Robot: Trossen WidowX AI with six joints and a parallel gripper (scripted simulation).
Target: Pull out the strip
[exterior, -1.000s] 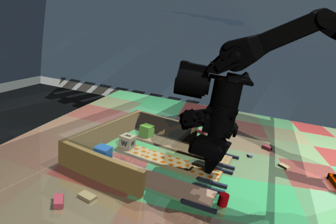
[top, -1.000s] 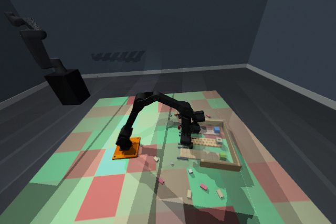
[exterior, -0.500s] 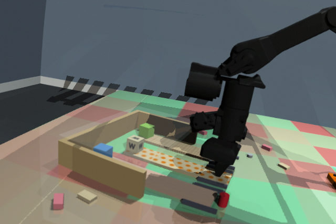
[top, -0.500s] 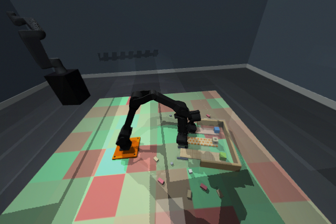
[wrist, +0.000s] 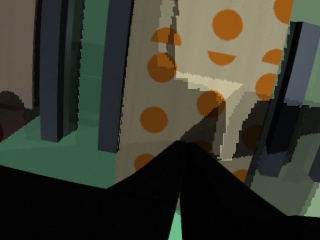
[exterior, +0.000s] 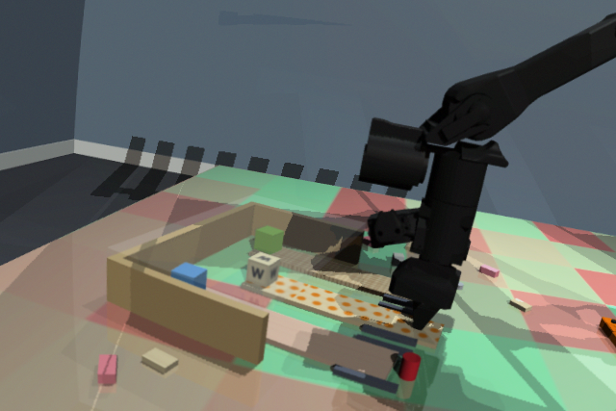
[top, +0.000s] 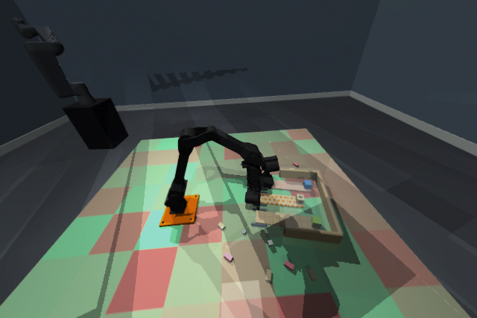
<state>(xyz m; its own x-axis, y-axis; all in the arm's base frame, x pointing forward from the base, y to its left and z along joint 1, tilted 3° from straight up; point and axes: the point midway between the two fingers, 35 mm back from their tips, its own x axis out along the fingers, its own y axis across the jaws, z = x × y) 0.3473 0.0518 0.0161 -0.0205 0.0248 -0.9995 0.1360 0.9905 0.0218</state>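
The labelled cube is 20 cm ahead of my gripper tip, 3 cm to the right of it and 2 cm above it. From my gripper tip the other things lie so: red cylinder: 9 cm to the left, 1 cm above.
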